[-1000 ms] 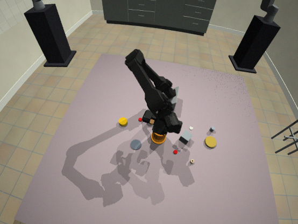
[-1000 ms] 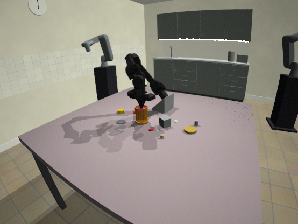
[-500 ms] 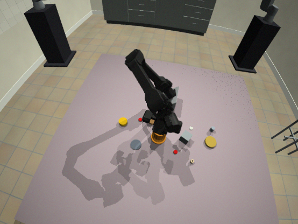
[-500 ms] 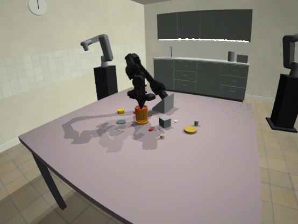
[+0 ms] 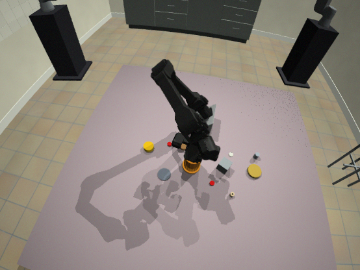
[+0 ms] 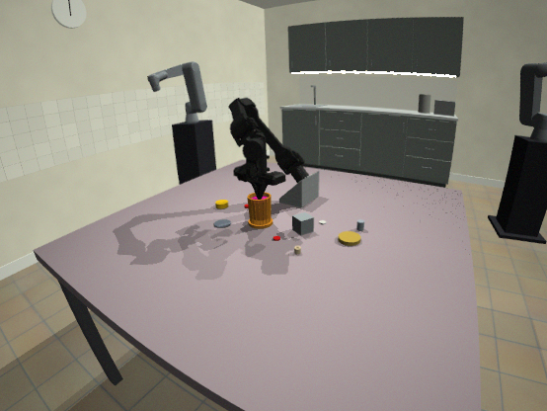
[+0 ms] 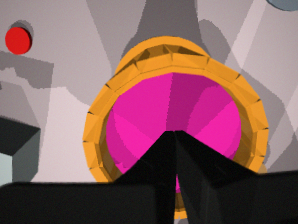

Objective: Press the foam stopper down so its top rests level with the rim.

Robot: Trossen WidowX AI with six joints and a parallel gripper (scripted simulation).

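Right now the magenta foam stopper is 5 cm below my hand. Round my hand: grey disc: 5 cm ahead, 12 cm to the right, 12 cm below; red button: 8 cm ahead, 10 cm to the left, 12 cm below; brown disc: 10 cm behind, 4 cm to the right, 12 cm below.
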